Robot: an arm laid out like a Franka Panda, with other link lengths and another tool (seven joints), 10 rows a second.
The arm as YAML. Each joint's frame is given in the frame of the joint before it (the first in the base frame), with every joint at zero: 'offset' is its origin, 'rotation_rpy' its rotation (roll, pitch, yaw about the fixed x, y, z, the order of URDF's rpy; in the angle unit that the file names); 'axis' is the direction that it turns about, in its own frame. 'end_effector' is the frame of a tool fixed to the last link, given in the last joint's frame.
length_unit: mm
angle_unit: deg
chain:
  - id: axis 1
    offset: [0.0, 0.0, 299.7]
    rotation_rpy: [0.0, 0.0, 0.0]
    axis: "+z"
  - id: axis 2
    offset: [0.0, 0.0, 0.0]
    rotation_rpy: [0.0, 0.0, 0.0]
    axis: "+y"
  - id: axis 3
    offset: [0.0, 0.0, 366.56]
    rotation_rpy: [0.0, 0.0, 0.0]
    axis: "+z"
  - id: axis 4
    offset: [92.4, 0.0, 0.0]
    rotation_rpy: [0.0, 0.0, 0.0]
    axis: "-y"
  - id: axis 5
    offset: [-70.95, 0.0, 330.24]
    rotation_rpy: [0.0, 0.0, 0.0]
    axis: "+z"
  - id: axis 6
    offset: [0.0, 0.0, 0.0]
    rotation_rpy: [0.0, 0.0, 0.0]
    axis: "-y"
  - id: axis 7
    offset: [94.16, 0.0, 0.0]
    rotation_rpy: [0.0, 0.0, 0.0]
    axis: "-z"
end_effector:
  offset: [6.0, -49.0, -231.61]
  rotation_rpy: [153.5, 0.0, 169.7]
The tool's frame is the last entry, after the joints.
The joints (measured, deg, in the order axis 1, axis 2, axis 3, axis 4, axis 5, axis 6, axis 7), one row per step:
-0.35, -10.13, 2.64, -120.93, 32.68, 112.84, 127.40
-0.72, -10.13, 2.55, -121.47, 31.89, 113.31, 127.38
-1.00, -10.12, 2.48, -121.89, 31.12, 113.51, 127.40
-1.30, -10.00, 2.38, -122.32, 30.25, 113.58, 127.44
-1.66, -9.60, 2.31, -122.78, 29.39, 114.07, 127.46
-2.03, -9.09, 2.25, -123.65, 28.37, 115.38, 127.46
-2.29, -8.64, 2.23, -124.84, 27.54, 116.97, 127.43
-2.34, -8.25, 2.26, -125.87, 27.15, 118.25, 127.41
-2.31, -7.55, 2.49, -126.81, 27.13, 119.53, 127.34
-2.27, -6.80, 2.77, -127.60, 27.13, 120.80, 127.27
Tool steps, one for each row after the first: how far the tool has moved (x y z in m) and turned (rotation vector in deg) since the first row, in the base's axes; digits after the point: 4 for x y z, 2 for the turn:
0.0001, -0.0062, -0.0051, -0.82, 0.10, -0.39
-0.0006, -0.0112, -0.0095, -1.57, 0.35, -0.57
-0.0016, -0.0167, -0.0150, -2.37, 0.84, -0.71
-0.0007, -0.0229, -0.0224, -3.24, 1.27, -1.05
0.0014, -0.0306, -0.0332, -4.39, 1.50, -1.65
0.0025, -0.0369, -0.0451, -5.44, 1.73, -2.22
0.0026, -0.0397, -0.0549, -6.04, 2.01, -2.57
0.0030, -0.0395, -0.0658, -6.35, 2.48, -2.73
0.0040, -0.0388, -0.0761, -6.66, 2.86, -2.83

